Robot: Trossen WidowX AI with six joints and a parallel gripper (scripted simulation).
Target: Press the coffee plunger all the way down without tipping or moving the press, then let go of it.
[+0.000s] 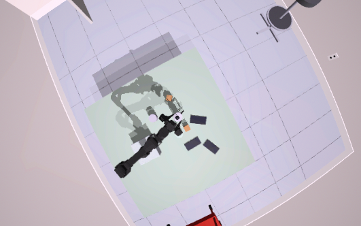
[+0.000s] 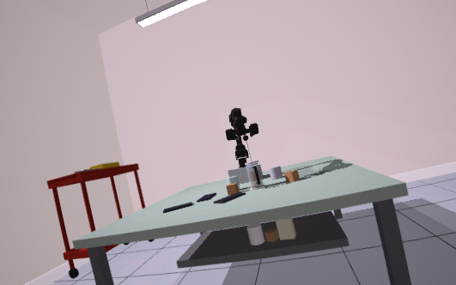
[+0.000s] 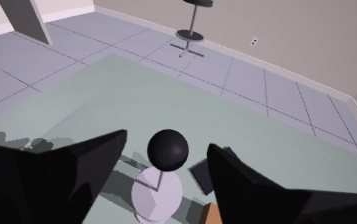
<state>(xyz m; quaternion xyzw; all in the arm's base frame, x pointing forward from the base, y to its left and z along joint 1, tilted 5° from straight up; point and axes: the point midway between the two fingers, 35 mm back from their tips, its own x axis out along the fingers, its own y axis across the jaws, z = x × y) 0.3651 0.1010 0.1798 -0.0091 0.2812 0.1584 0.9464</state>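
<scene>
My gripper tip is now 10 mm short of the coffee press and 140 mm above it.
</scene>
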